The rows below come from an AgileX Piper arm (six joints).
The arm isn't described. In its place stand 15 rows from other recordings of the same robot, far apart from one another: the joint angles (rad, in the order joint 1, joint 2, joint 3, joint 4, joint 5, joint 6), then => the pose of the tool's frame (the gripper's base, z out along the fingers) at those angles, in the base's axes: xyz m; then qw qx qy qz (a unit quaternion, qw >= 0).
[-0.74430, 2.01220, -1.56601, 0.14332, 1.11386, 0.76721] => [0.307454 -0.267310 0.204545 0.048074 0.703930 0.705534 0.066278]
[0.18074, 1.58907, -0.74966, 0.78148, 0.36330, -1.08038] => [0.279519 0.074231 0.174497 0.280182 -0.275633 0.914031 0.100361]
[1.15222, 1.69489, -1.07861, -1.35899, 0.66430, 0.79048] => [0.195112 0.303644 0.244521 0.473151 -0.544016 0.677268 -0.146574]
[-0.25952, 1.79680, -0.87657, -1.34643, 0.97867, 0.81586] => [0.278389 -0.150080 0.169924 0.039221 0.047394 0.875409 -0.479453]
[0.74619, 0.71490, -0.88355, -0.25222, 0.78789, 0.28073] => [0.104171 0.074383 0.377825 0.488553 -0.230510 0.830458 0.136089]
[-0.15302, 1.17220, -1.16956, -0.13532, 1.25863, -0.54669] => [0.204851 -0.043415 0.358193 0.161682 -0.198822 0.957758 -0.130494]
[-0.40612, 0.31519, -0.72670, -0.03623, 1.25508, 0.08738] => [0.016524 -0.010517 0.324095 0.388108 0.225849 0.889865 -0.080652]
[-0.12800, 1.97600, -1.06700, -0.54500, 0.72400, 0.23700] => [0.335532 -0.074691 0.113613 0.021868 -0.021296 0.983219 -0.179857]
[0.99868, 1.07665, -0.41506, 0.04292, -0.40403, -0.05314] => [0.116167 0.177560 0.256698 0.570719 -0.366041 0.671515 0.298932]
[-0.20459, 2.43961, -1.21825, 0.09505, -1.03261, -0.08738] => [0.445710 -0.100055 0.048569 0.660401 0.088751 0.737312 -0.111197]
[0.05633, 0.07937, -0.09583, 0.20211, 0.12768, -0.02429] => [0.059402 0.005679 0.229748 0.693645 0.033886 0.713842 0.090215]
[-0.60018, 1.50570, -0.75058, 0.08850, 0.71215, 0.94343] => [0.207662 -0.135755 0.180106 0.088271 0.715497 0.691371 0.047740]
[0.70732, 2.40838, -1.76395, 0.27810, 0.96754, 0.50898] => [0.340713 0.318334 0.080901 0.047525 0.022414 -0.992744 -0.108156]
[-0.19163, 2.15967, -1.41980, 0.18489, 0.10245, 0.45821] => [0.459652 -0.087435 0.139328 0.385439 0.368136 0.840518 0.097174]
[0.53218, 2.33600, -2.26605, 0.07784, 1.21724, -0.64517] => [0.433318 0.262863 0.241681 0.186077 -0.539914 0.820420 0.027899]
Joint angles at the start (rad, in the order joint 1, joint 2, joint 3, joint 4, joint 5, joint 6): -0.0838, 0.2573, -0.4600, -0.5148, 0.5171, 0.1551
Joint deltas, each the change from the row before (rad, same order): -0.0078, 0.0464, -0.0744, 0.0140, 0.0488, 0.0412; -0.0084, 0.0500, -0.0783, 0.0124, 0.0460, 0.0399; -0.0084, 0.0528, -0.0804, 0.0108, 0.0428, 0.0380; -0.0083, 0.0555, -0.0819, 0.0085, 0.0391, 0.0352; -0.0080, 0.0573, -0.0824, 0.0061, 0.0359, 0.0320; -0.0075, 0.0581, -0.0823, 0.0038, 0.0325, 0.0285; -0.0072, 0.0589, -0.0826, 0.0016, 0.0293, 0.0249; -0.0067, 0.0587, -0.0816, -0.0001, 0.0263, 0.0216; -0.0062, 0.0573, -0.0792, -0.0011, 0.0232, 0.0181; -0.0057, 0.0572, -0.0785, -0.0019, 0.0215, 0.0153
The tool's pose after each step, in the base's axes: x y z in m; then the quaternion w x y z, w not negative. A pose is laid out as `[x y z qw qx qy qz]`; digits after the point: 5 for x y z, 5 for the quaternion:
[0.05733 -0.02879 0.32692 0.60646 0.02708 0.76859 -0.20186]
[0.05984 -0.03065 0.34466 0.60352 0.05710 0.77230 -0.18990]
[0.06331 -0.03251 0.36271 0.60096 0.08543 0.77433 -0.17875]
[0.06790 -0.03445 0.38084 0.59879 0.11148 0.77489 -0.16901]
[0.07354 -0.03653 0.39870 0.59684 0.13513 0.77436 -0.16090]
[0.08010 -0.03875 0.41613 0.59545 0.15623 0.77278 -0.15442]
[0.08751 -0.04116 0.43316 0.59474 0.17492 0.77026 -0.14963]
[0.09562 -0.04373 0.44944 0.59461 0.19137 0.76710 -0.14621]
[0.10416 -0.04638 0.46463 0.59505 0.20557 0.76352 -0.14387]
[0.11327 -0.04916 0.47900 0.59573 0.21808 0.75978 -0.14241]

